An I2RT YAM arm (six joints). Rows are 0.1 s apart.
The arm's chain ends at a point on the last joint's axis. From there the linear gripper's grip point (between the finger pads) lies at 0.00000 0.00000 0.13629 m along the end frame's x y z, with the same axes.
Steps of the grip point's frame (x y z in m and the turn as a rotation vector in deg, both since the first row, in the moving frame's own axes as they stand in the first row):
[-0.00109, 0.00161, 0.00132, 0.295, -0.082, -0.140]
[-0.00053, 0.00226, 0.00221, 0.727, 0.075, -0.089]
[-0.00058, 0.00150, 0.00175, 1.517, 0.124, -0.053]
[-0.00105, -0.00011, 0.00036, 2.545, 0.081, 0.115]
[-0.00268, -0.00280, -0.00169, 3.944, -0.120, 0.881]
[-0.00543, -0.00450, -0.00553, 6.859, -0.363, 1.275]
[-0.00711, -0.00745, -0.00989, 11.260, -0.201, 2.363]
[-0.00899, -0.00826, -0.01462, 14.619, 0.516, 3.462]
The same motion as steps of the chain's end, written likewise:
[-0.00089, 0.00231, 0.00132, 0.295, -0.082, -0.140]
[-0.00071, 0.00399, 0.00222, 0.727, 0.075, -0.089]
[-0.00087, 0.00511, 0.00180, 1.517, 0.124, -0.053]
[-0.00125, 0.00594, 0.00049, 2.545, 0.081, 0.115]
[-0.00247, 0.00658, -0.00137, 3.944, -0.120, 0.881]
[-0.00475, 0.01178, -0.00455, 6.859, -0.363, 1.275]
[-0.00719, 0.01916, -0.00727, 11.260, -0.201, 2.363]
[-0.01125, 0.02608, -0.01020, 14.619, 0.516, 3.462]

